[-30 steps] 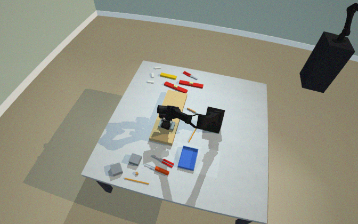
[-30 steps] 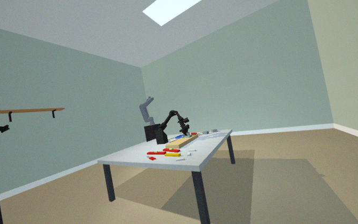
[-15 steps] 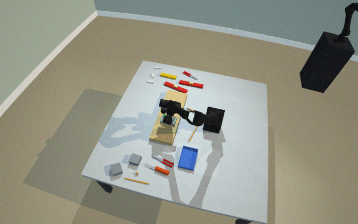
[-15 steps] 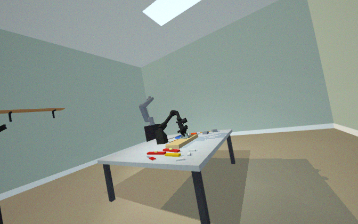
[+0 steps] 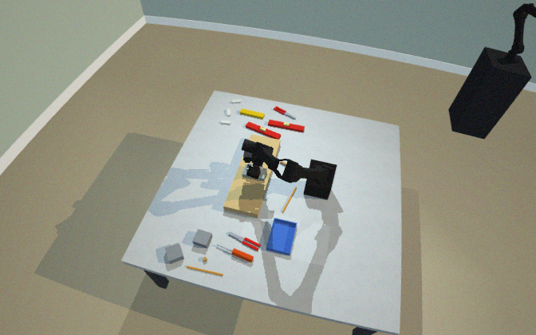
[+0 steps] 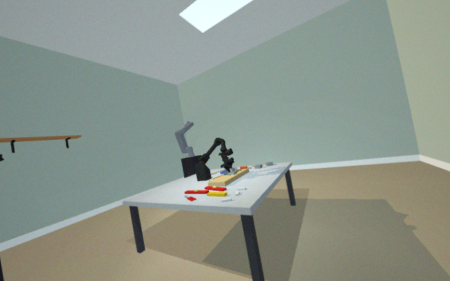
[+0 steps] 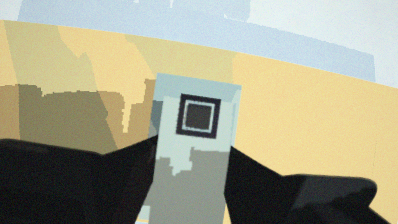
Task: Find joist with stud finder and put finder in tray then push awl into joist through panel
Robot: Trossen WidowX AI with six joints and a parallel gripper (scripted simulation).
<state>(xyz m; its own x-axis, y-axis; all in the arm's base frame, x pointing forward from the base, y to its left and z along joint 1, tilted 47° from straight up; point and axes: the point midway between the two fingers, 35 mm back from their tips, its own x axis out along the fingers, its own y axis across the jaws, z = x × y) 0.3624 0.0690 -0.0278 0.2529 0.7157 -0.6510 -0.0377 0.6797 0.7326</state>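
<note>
The blue tray lies 300 mm to the left of my gripper tip, 240 mm behind it and 50 mm below it. From my gripper tip the other things lie so: square indicator: 30 mm above, 20 mm ahead; then stud finder: 20 mm above, 10 mm ahead; then awl: 190 mm behind, 130 mm to the right, 60 mm below.
</note>
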